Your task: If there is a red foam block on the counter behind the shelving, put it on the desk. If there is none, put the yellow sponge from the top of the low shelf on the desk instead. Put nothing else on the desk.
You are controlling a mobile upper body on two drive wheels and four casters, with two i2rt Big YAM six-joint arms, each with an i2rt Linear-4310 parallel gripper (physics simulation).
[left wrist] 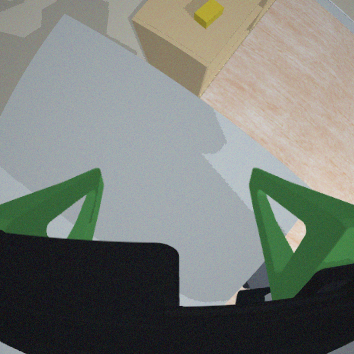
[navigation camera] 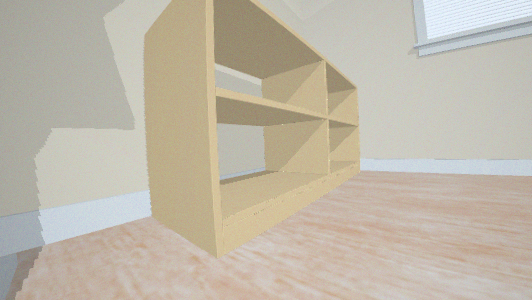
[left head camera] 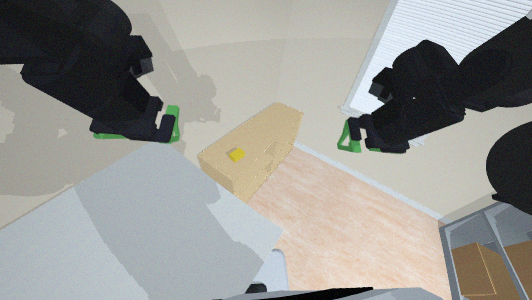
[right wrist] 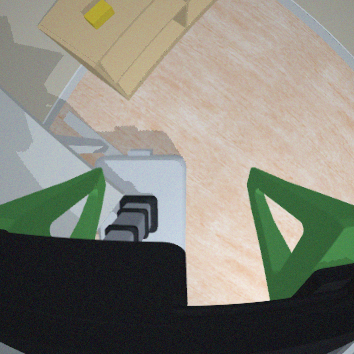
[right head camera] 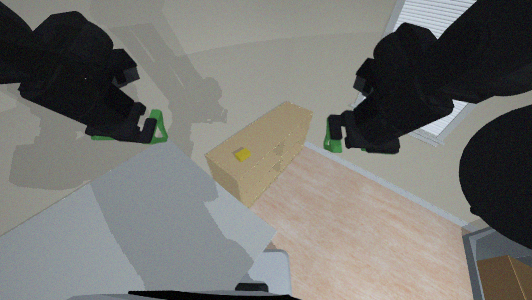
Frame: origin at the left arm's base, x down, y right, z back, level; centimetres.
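Where they show: left gripper, fingertip midpoint: (left wrist: 175,175) (left head camera: 156,136) (right head camera: 148,137); right gripper, fingertip midpoint: (left head camera: 354,147) (right wrist: 175,175) (right head camera: 343,147).
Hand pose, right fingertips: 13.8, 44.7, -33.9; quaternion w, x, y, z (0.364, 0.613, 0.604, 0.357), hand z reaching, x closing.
Observation:
After its pixels a point has its place, as x, y, z.
A yellow sponge (left head camera: 236,154) @[75.4, 12.7, -88.7] (right head camera: 243,154) @[75.5, 13.7, -88.7] (left wrist: 208,14) @[75.5, 12.7, -88.0] (right wrist: 99,14) @[75.5, 14.3, -88.5] lies on top of the low wooden shelf (left head camera: 260,130) @[80.0, 32.9, -124.7] (right head camera: 270,130) @[80.0, 35.4, -124.8] (left wrist: 172,35) @[80.0, -1.1, -81.9] (right wrist: 65,35) @[80.0, -2.1, -83.9] (navigation camera: 180,125) @[113.1, 2.1, -75.6]. The pale grey desk (left head camera: 150,225) @[46.0, -13.0, -27.1] (right head camera: 165,225) @[46.0, -6.9, -25.6] (left wrist: 125,100) @[46.0, -11.3, -48.1] is at the lower left in the head views. My left gripper (left head camera: 135,137) (right head camera: 127,139) (left wrist: 175,175) @[13.5, -0.1, -35.0] is open above the desk's far side. My right gripper (left head camera: 366,148) (right head camera: 348,146) @[13.8, 44.7, -33.9] (right wrist: 175,175) @[13.8, 44.7, -33.9] is open and empty, to the right of the low shelf in the head views and apart from the sponge. No red foam block or counter shows.
Grey shelving (left head camera: 447,260) @[138.1, 232.5, 4.7] (right head camera: 470,260) @[137.3, 240.1, -5.1] with brown boxes (left head camera: 475,270) @[115.3, 226.3, 16.4] (right head camera: 505,275) @[113.0, 231.5, 9.3] stands at the lower right. A pale rounded panel (left head camera: 272,270) @[115.0, 38.1, -17.6] (right head camera: 277,270) @[115.0, 39.5, -17.9] (right wrist: 172,200) @[115.0, 41.4, -7.5] is beside the desk. A window (left head camera: 425,40) (navigation camera: 475,25) @[53.7, 146.7, -129.5] is in the wall beyond.

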